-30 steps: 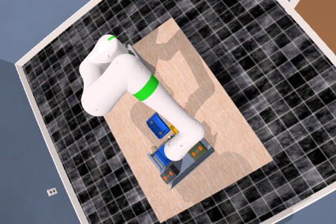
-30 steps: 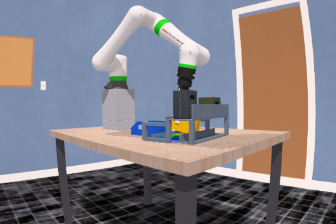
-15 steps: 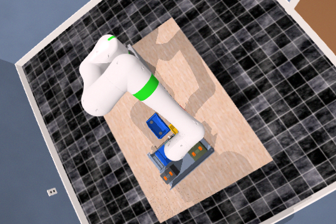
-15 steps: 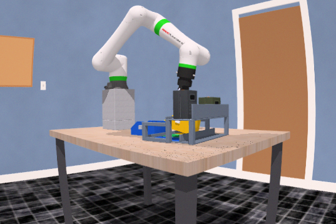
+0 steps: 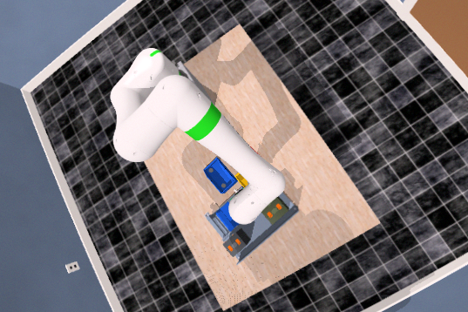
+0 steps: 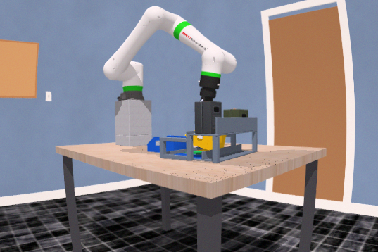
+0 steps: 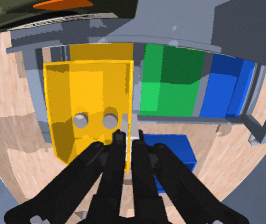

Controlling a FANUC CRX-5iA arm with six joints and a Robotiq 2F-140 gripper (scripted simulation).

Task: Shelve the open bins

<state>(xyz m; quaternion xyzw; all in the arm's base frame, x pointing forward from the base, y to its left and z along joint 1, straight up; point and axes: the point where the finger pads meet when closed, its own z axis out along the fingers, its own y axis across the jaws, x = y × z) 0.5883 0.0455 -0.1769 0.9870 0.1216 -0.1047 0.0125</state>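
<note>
Now: the yellow bin 20 mm behind my hand, 40 mm to the left of it and 40 mm below it. Also, from my hand: dark box: 190 mm ahead, 140 mm to the right, 60 mm above; blue bin: 140 mm behind, 100 mm to the right, 60 mm below.
</note>
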